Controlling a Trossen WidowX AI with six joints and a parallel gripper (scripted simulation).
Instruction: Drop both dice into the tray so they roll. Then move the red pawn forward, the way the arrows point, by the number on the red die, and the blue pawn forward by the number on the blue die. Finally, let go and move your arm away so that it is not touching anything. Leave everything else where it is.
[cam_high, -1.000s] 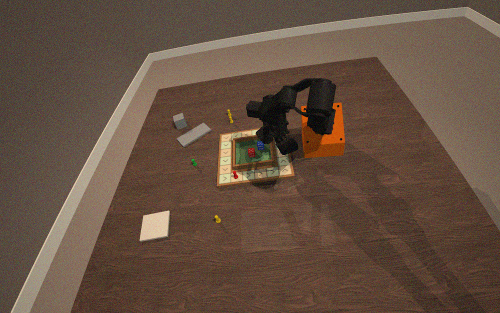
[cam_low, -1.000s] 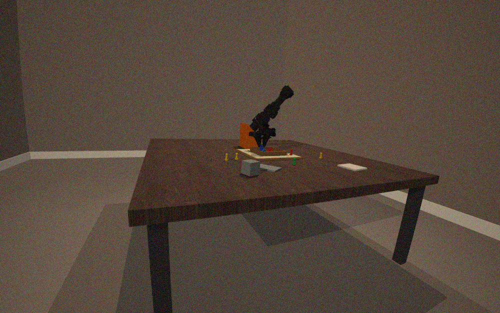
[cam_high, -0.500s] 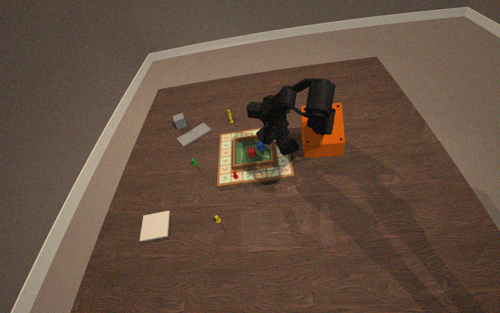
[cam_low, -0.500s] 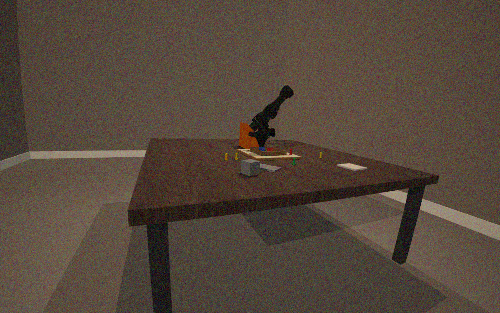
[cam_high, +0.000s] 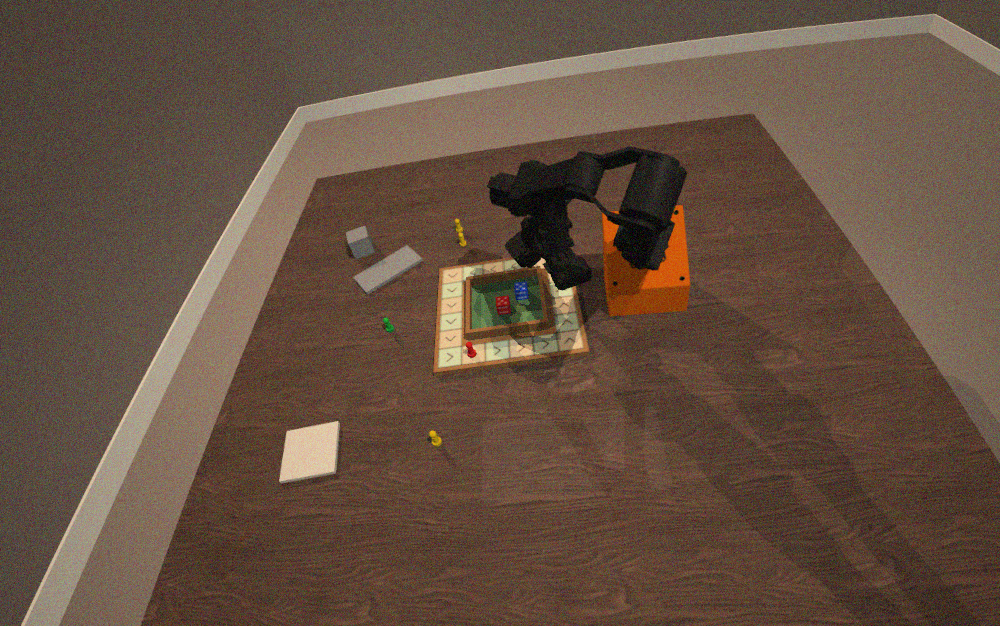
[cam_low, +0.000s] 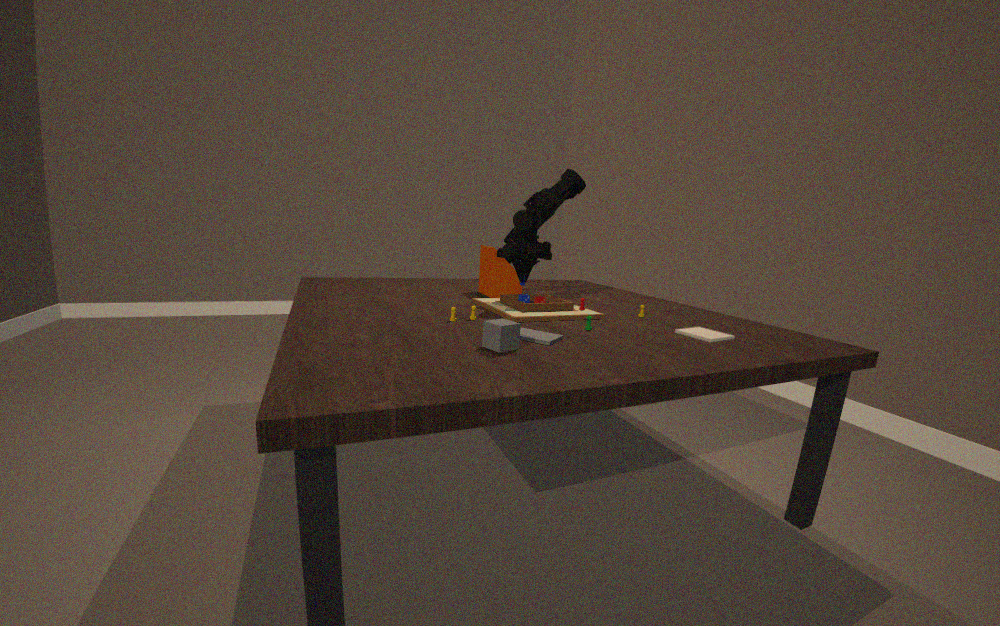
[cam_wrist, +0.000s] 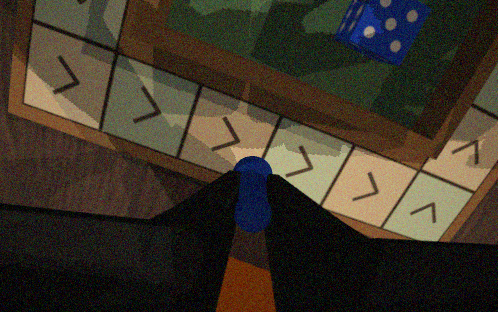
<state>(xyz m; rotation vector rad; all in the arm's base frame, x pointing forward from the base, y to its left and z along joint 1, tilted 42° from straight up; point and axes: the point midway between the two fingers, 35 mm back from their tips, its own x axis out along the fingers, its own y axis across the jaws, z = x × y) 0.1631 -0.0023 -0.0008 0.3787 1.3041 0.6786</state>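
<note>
Right now the green tray is 110 mm ahead of my gripper tip, 10 mm to the right of it and 60 mm below it. From my gripper tip the other things lie so: red pawn 180 mm ahead, 100 mm to the left, 40 mm below; green pawn 350 mm ahead, 10 mm to the right, 50 mm below; blue pawn 10 mm above.
</note>
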